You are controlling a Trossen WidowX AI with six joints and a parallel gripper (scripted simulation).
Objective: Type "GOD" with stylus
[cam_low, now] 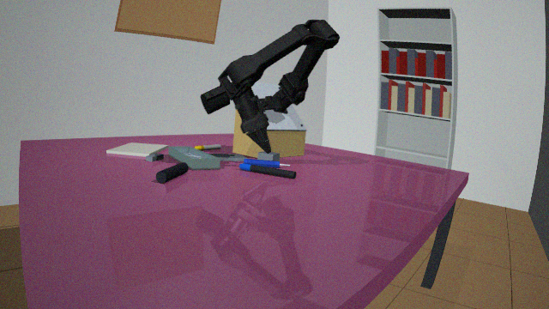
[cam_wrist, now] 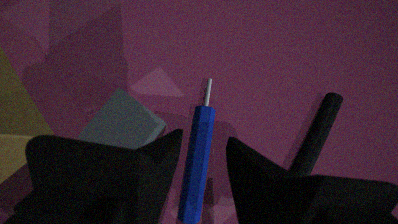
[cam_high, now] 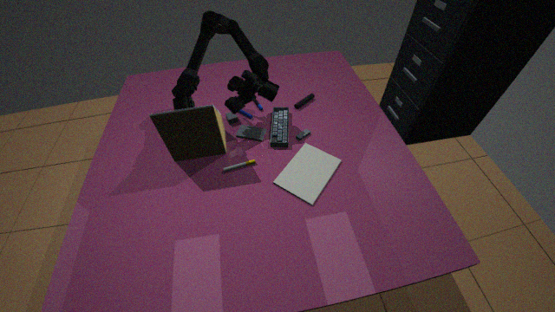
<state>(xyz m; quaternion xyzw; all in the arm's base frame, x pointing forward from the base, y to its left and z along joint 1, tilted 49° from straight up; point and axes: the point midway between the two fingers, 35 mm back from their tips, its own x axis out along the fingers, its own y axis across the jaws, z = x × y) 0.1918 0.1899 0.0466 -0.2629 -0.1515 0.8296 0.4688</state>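
The blue stylus lies 1 cm behind my gripper tip, 1 cm to the left of it and 3 cm below it. The rest, counted from my gripper tip: grey pad 4 cm ahead, 14 cm to the right, 3 cm below; blue-capped black marker 8 cm ahead, 4 cm to the left, 3 cm below; thin grey tip 3 cm behind, 3 cm to the left, 3 cm below.
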